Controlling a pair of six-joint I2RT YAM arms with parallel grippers.
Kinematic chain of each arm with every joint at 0, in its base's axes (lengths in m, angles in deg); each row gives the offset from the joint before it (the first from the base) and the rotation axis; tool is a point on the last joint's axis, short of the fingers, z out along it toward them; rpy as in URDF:
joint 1: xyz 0 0 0.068 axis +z
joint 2: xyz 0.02 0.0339 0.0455 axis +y
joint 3: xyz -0.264 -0.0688 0 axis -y
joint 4: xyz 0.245 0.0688 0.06 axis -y
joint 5: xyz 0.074 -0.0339 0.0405 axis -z
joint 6: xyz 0.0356 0 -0.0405 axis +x
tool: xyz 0 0 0 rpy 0 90 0
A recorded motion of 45 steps. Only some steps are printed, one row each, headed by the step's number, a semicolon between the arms.
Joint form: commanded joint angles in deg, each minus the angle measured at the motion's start. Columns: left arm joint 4, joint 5, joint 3, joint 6, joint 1, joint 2; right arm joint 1, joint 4, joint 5, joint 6, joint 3, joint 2.
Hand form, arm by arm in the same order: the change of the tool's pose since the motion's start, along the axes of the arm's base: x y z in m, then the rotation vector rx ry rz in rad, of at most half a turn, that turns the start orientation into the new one. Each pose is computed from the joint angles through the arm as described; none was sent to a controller.
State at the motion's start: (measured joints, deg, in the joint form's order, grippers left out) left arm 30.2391 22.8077 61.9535 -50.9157 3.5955 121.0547; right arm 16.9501 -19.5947 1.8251 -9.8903 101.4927 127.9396
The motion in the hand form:
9: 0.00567 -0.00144 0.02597 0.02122 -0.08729 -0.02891; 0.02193 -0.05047 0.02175 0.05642 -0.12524 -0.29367
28: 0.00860 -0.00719 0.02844 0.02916 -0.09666 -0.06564; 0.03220 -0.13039 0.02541 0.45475 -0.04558 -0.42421
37: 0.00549 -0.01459 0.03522 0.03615 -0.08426 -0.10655; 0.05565 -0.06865 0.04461 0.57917 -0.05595 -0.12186
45: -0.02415 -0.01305 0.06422 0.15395 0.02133 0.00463; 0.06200 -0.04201 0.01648 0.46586 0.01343 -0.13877
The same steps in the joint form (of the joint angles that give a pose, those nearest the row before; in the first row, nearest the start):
9: 0.44 0.92 1.51 1.61 -0.17 -2.49; -5.60 4.48 7.35 8.64 2.04 -0.41
28: -0.27 1.98 2.47 2.75 -0.87 -2.31; -15.81 5.44 -10.43 24.57 2.30 -0.49
37: -3.08 3.03 2.47 3.98 -1.75 -3.89; -10.10 5.28 -22.48 23.08 14.25 5.38
45: -15.97 -6.61 -0.96 6.79 -2.19 -13.82; -7.11 -0.79 -16.96 20.09 19.27 10.58

